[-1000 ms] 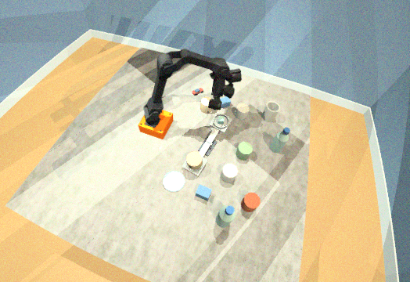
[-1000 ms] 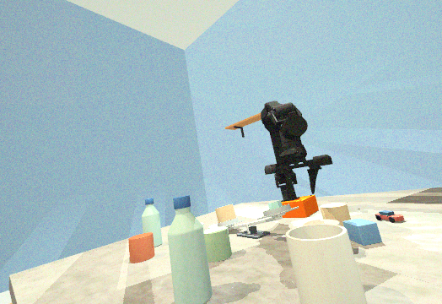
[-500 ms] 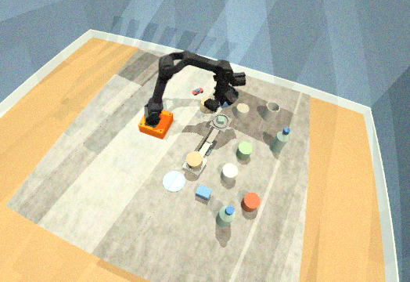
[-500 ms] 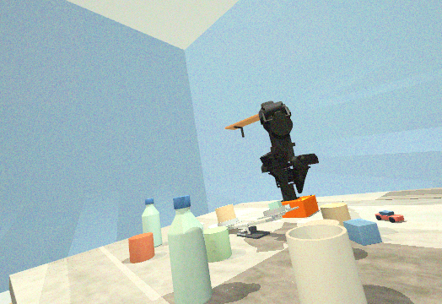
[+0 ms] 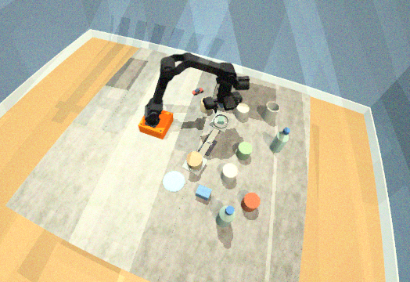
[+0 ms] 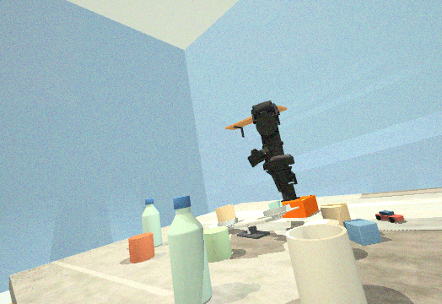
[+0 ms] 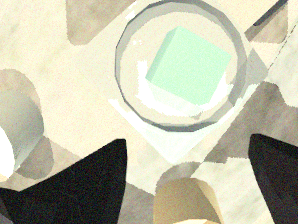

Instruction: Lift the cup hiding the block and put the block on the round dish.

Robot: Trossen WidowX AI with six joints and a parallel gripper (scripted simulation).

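My gripper tip is 2 cm short of the pale green block, 2 cm to the left of it and 4 cm above it. From my gripper tip the other things lie so: tan cup: 3 cm behind, 30 cm to the right, 6 cm below; then orange cylinder: 29 cm ahead, 37 cm to the right, 9 cm below; then white round dish: 8 cm behind, 39 cm to the right, 12 cm below.
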